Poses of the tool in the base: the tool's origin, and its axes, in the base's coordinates. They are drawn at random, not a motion.
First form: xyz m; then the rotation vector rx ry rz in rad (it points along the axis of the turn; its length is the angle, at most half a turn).
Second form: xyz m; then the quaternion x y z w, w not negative. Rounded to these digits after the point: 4 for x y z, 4 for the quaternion.
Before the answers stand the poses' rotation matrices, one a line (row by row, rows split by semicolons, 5 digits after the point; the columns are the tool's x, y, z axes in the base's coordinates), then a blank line. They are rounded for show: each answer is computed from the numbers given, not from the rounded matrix.
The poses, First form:
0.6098 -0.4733 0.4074 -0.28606 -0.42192 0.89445
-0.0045 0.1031 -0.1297 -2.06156 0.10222 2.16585
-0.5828 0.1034 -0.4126 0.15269 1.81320 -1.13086
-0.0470 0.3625 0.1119 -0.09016 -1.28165 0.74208
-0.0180 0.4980 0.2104 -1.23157 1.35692 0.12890
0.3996 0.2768 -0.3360 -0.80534 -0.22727 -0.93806
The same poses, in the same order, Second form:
0.55267 -0.68941 -0.46827; 0.79981 0.59666 0.06553; 0.23421 -0.41074 0.88115
-0.04455 -0.15479 -0.98694; 0.06115 -0.98649 0.15196; -0.99713 -0.05358 0.05341
-0.53315 0.53689 0.65383; -0.35099 0.56282 -0.74836; -0.76978 -0.62848 -0.11162
0.09033 -0.45033 -0.88828; 0.54618 0.76824 -0.33392; 0.83278 -0.45500 0.31536
0.30463 -0.69319 0.65322; -0.55779 0.42607 0.71227; -0.77205 -0.58134 -0.25686
0.59239 0.78989 0.15857; -0.62973 0.33122 0.70266; 0.50251 -0.51611 0.69363

0.6098 -0.4733 0.4074 -0.1368 -0.2018 0.4277 0.8704
-0.0045 0.1031 -0.1297 -0.6871 0.0341 0.7219 0.0748
-0.5828 0.1034 -0.4126 0.0626 0.7429 -0.4633 0.4791
-0.0470 0.3625 0.1119 -0.0411 -0.5836 0.3379 0.7372
-0.0180 0.4980 0.2104 -0.5328 0.5870 0.0558 0.6070
0.3996 0.2768 -0.3360 -0.3767 -0.1063 -0.4388 0.8089

